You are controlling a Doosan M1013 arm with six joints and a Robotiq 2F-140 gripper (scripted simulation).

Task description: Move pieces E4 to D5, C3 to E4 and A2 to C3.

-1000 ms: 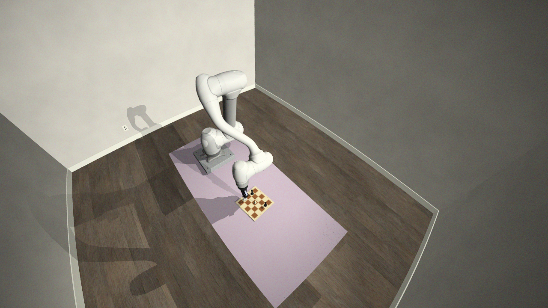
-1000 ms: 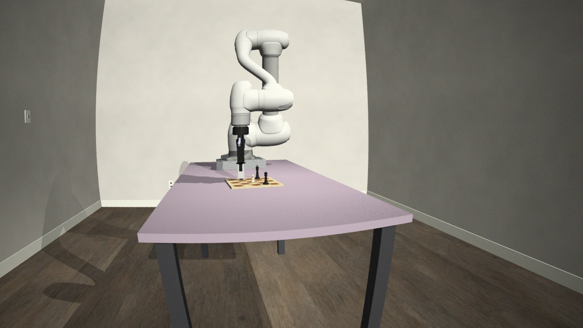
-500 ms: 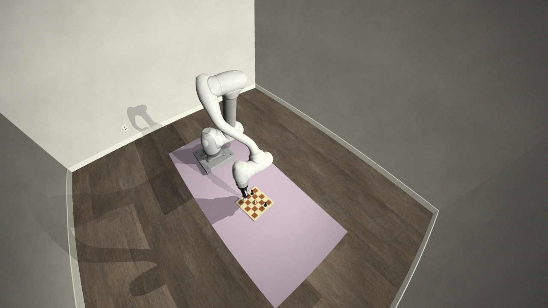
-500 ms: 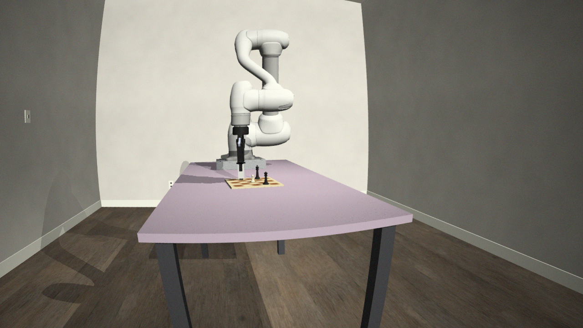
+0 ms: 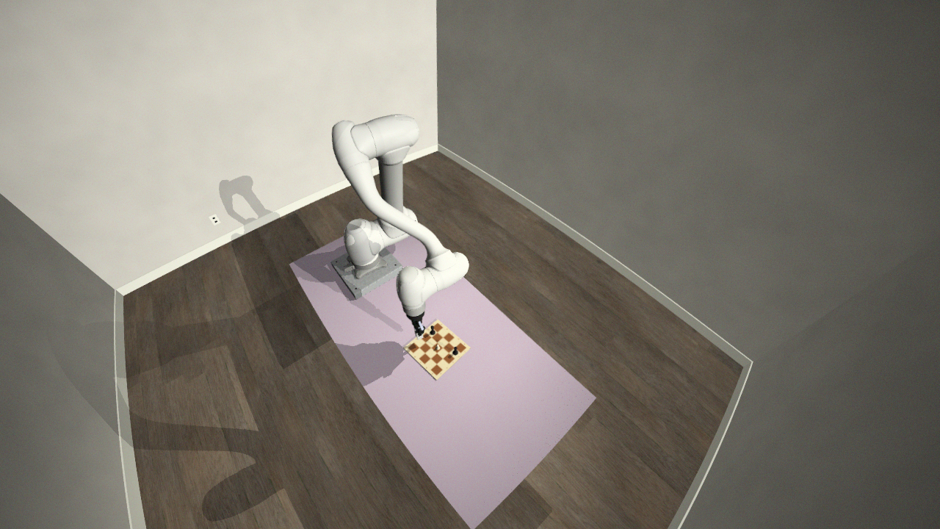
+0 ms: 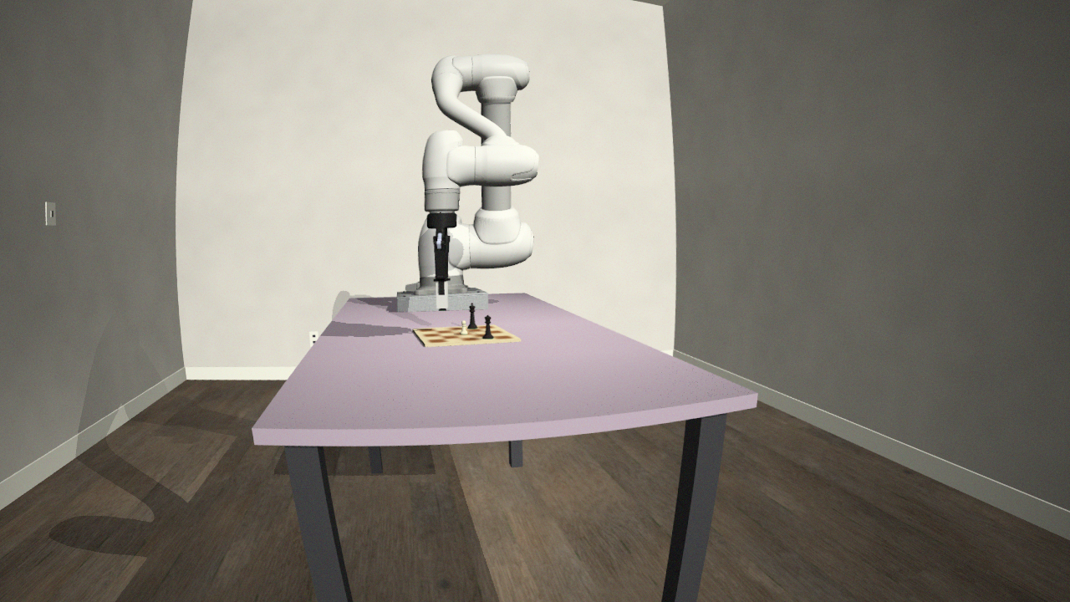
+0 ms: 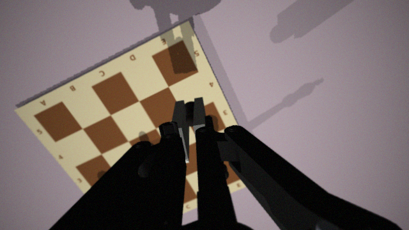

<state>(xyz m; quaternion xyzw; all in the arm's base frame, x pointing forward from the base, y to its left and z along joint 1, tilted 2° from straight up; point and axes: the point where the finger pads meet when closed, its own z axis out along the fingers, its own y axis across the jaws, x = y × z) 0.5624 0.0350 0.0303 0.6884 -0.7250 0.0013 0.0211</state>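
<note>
Now: hand 70 mm short of the white pawn, 70 mm above it and 50 mm to the right of it. The rest, counted from my hand: chessboard (90 mm below, 70 mm ahead, 50 mm to the left); black pawn (30 mm below); tall black piece (70 mm to the left, 60 mm below, 10 mm behind).
</note>
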